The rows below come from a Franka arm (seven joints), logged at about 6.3 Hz.
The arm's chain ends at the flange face. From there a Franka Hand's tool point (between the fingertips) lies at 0.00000 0.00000 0.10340 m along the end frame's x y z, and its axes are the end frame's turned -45 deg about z.
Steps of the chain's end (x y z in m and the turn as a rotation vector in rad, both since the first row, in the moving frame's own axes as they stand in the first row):
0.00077, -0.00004, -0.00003, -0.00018, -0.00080, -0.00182
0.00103, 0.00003, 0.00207, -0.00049, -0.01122, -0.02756
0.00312, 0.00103, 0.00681, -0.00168, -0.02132, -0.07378
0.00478, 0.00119, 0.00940, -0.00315, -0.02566, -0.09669
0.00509, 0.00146, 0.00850, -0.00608, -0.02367, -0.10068
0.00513, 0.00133, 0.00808, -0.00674, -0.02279, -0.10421
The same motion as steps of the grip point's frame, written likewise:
0.00050, 0.00047, -0.00003, 0.00044, -0.00069, -0.00182
-0.00016, -0.00002, 0.00206, 0.00759, -0.00828, -0.02756
-0.00026, 0.00156, 0.00679, 0.01389, -0.01626, -0.07378
0.00036, 0.00268, 0.00937, 0.01592, -0.02037, -0.09669
0.00033, 0.00346, 0.00847, 0.01244, -0.02104, -0.10068
0.00047, 0.00351, 0.00805, 0.01135, -0.02088, -0.10421

